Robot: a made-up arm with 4 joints.
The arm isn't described. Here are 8 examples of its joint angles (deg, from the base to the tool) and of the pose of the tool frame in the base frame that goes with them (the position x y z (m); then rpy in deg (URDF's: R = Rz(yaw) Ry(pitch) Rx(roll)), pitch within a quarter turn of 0, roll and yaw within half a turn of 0).
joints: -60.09 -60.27 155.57 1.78
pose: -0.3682 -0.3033 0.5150 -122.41 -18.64 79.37
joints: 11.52 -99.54 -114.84 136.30
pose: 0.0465 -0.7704 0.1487 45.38 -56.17 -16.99
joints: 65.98 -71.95 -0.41 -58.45
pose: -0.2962 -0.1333 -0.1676 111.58 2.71 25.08
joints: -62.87 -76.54 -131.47 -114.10
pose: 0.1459 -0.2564 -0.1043 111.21 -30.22 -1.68
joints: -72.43 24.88 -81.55 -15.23
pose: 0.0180 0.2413 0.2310 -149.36 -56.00 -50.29
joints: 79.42 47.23 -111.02 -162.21
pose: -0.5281 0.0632 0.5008 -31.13 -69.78 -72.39
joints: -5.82 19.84 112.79 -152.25
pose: -0.3624 0.2708 0.1513 -80.79 54.94 94.16
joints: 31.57 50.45 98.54 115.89
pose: -0.6669 0.3084 0.1621 -15.03 36.99 -165.33
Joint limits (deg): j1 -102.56..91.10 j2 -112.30..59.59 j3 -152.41..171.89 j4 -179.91..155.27
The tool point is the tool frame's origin. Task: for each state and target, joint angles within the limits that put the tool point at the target. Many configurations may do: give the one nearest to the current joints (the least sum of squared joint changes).
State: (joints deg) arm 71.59 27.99 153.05 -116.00
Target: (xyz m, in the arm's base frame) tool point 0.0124 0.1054 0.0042
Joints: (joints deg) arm 57.77 51.71 134.12 -116.37
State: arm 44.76 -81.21 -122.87 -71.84
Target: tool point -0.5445 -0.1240 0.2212
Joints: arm 65.02 -97.57 -138.72 -93.38
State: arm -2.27 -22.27 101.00 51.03
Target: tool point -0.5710 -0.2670 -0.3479
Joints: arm -5.45 24.12 65.67 54.21
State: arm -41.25 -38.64 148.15 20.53
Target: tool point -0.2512 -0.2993 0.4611
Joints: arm -43.11 -21.30 134.24 -27.23
